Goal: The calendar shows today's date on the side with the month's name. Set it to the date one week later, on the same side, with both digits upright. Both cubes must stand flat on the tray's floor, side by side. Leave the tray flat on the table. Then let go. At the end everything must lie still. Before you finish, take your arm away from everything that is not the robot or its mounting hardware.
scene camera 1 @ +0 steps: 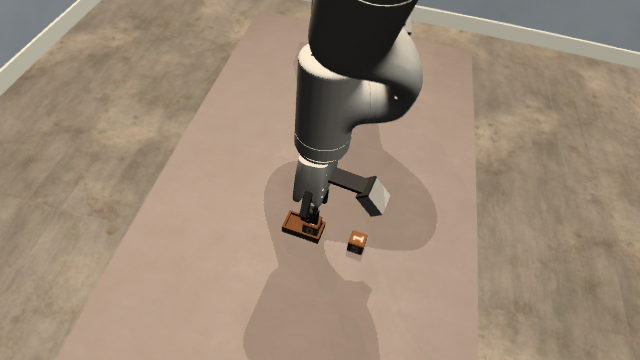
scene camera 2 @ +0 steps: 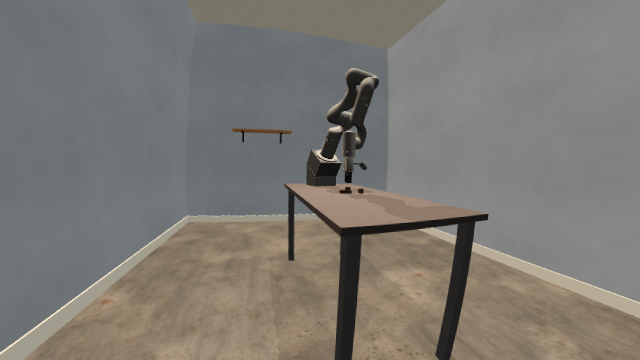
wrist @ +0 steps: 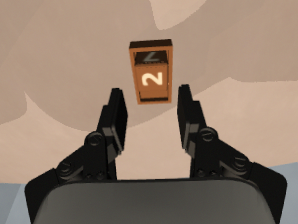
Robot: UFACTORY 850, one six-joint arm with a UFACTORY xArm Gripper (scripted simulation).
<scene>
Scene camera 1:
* my gripper: 314, 210
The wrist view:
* my gripper: 151, 99
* brown cube: 151, 67
</scene>
